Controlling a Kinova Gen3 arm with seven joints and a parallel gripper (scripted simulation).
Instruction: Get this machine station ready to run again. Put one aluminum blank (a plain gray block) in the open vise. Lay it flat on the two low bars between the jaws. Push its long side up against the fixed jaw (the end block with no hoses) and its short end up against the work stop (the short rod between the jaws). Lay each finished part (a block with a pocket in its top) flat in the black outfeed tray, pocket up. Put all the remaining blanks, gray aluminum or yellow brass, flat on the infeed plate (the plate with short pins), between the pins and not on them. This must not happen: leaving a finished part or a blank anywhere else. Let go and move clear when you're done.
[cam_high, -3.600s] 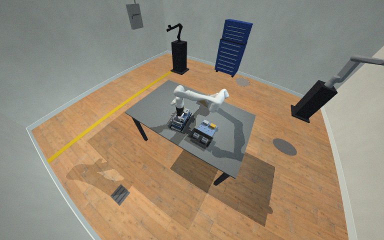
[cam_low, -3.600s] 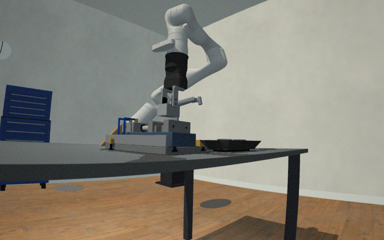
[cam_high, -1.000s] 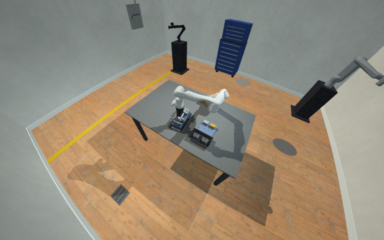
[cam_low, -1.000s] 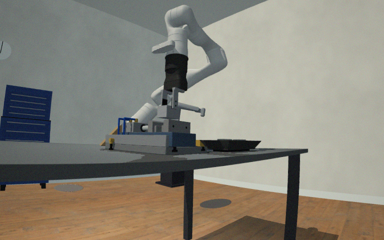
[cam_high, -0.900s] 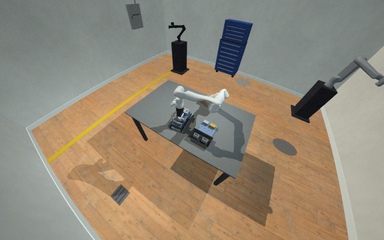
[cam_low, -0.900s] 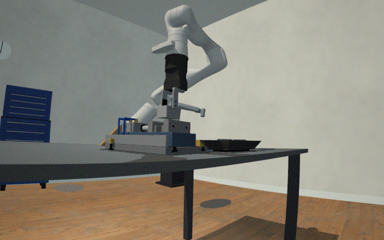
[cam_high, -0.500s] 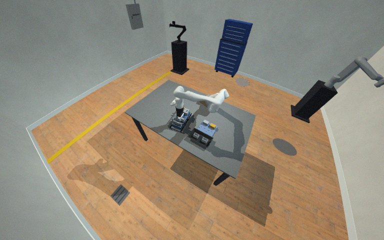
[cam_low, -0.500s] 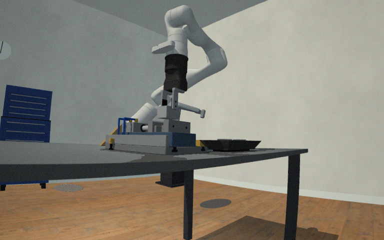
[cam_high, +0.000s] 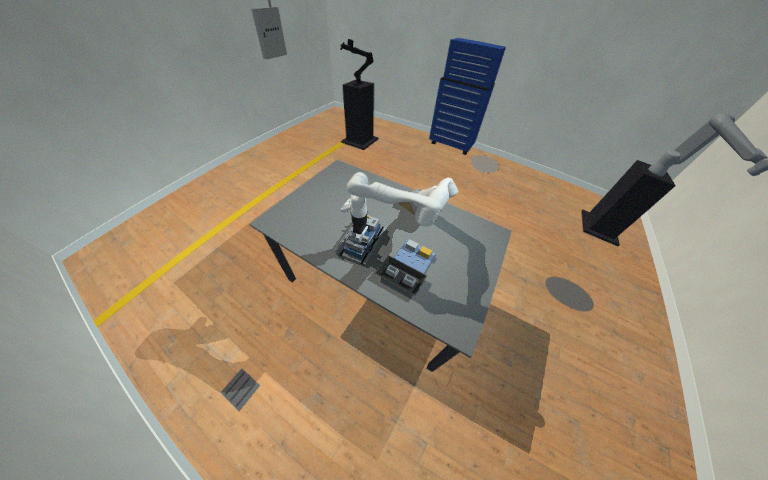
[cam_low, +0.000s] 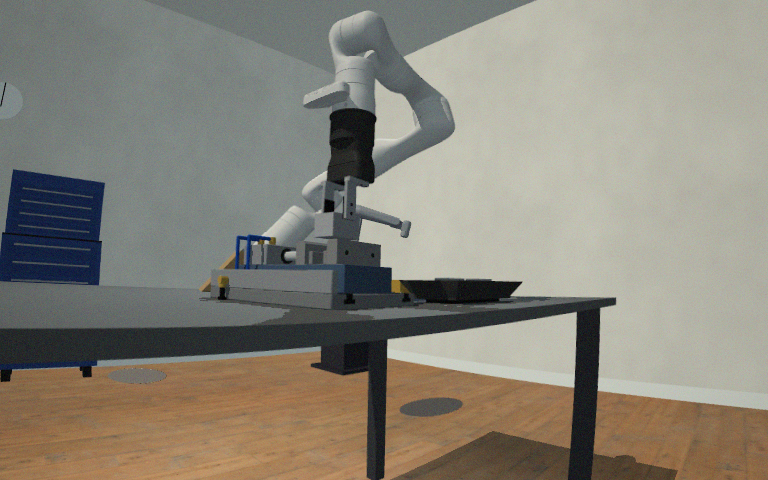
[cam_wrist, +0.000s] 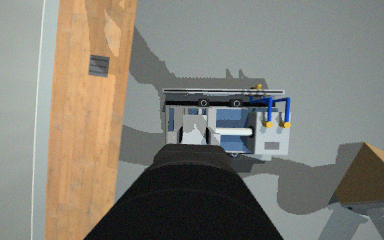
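Now: hand 30 mm above the gray blank. Round my hand: yellow brass blank: 170 mm behind, 360 mm to the left, 120 mm below.
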